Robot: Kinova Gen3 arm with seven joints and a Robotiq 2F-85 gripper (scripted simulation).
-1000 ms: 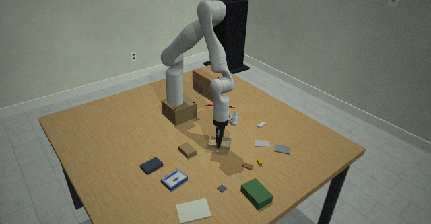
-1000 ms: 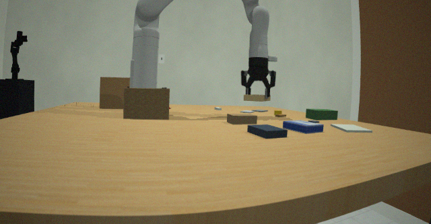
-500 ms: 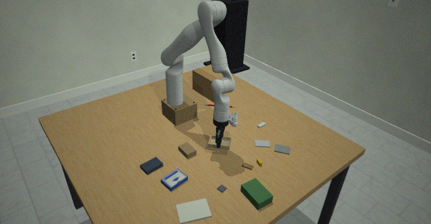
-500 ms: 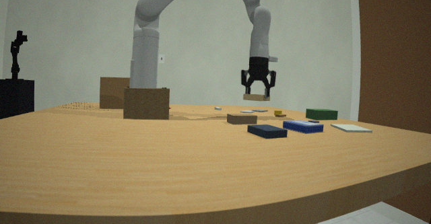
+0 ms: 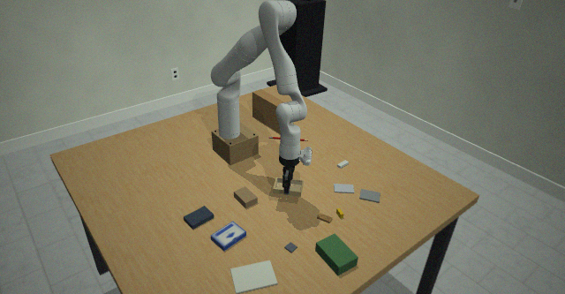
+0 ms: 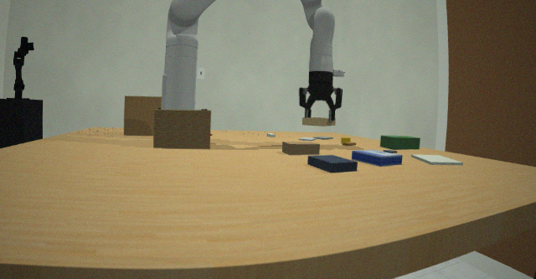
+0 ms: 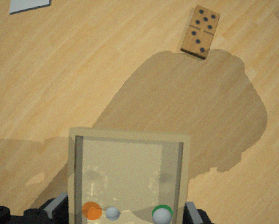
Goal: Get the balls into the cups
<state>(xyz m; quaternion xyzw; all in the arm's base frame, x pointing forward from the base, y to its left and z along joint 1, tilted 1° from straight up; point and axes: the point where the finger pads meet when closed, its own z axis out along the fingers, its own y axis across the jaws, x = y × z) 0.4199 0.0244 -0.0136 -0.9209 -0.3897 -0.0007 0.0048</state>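
The covered wooden puzzle lies 20 mm below my hand. Round my hand: brown block (130 mm to the right, 100 mm behind, 80 mm below); pale grey tile (240 mm to the left, 90 mm below, 50 mm ahead); yellow block (160 mm ahead, 130 mm to the left, 80 mm below).
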